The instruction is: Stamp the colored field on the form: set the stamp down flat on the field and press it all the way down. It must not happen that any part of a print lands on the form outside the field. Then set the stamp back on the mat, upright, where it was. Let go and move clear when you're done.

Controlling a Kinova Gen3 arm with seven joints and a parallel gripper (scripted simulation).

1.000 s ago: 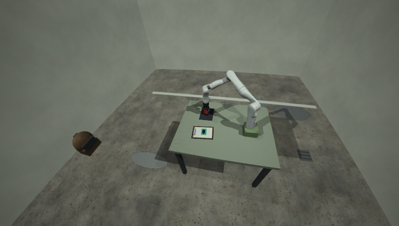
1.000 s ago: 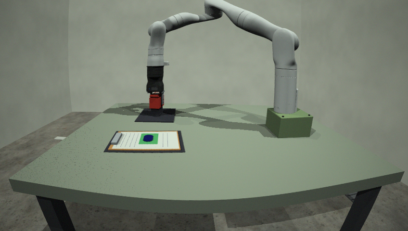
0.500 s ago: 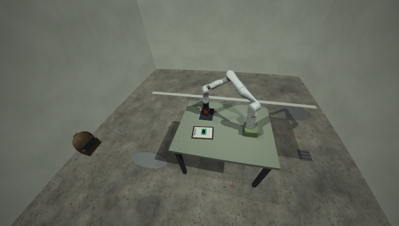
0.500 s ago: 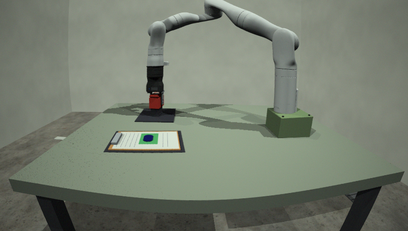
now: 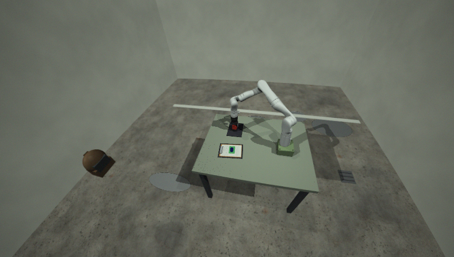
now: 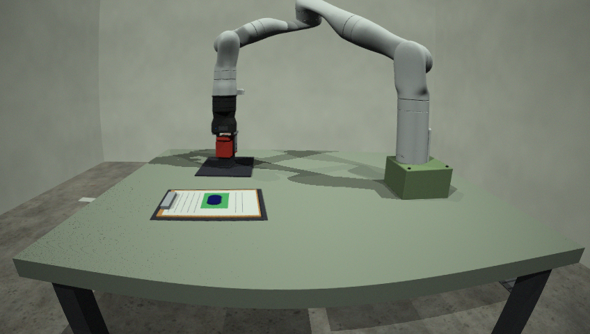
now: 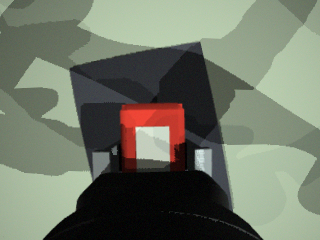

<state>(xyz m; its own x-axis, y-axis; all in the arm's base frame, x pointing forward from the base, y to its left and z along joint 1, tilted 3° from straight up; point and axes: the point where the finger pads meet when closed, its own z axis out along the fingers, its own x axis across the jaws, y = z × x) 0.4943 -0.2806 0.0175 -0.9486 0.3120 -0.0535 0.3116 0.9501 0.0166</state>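
My hand is 2 cm above the red stamp. Also, from my hand: clipboard (31 cm to the left, 7 cm below, 5 cm ahead); then dark mat (7 cm below).
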